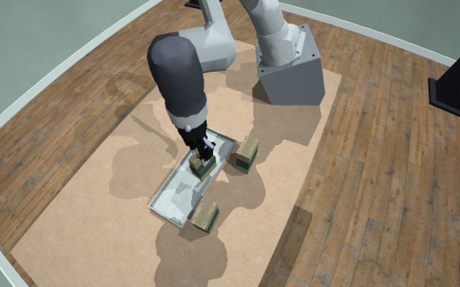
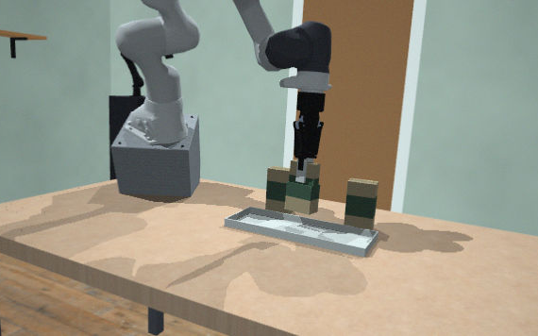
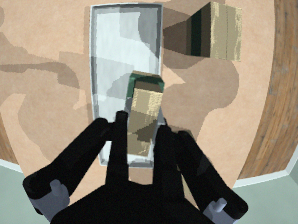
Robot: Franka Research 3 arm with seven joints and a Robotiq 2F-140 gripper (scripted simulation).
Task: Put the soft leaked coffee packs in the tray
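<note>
Right now my hand is 16 cm above the tray, 4 cm to the left of it and 1 cm short of it.
</note>
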